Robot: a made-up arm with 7 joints.
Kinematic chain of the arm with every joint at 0, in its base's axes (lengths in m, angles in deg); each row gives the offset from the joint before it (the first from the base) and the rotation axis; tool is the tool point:
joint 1: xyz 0 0.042 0 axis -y
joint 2: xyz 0 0.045 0 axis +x
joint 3: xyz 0 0 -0.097 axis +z
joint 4: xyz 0 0 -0.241 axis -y
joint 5: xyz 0 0 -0.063 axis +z
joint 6: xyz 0 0 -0.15 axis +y
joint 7: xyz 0 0 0 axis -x
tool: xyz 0 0 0
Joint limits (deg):
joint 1: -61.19..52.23
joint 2: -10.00..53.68
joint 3: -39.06..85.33
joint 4: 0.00..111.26
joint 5: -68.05..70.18
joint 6: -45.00..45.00
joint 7: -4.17..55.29
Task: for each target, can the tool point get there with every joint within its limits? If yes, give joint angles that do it. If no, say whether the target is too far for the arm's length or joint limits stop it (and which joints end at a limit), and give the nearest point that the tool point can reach.
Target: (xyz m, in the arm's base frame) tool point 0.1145 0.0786 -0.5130
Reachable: yes | joints -0.26 3.90 -20.32 35.81 52.38 -33.01 43.14
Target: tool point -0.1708 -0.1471 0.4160
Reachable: no: joint limits stop it (at a limit: joint 1, joint 2, joint 3, joint 4) | nearest point 0.2802 -0.0815 -0.0221 | short by 0.632 m
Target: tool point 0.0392 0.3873 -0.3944
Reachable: yes | joints -14.59 27.04 35.64 52.48 59.00 -28.29 4.56
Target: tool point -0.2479 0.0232 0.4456
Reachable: no: joint limits stop it (at a limit: joint 1, joint 2, joint 4) | nearest point 0.0749 0.3984 0.0695 | short by 0.622 m
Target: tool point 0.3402 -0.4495 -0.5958
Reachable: no: too far | nearest point 0.2399 -0.0889 -0.4201 | short by 0.414 m
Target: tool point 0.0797 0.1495 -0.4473
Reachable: yes | joints -14.13 -1.10 20.69 69.36 33.39 31.22 38.32
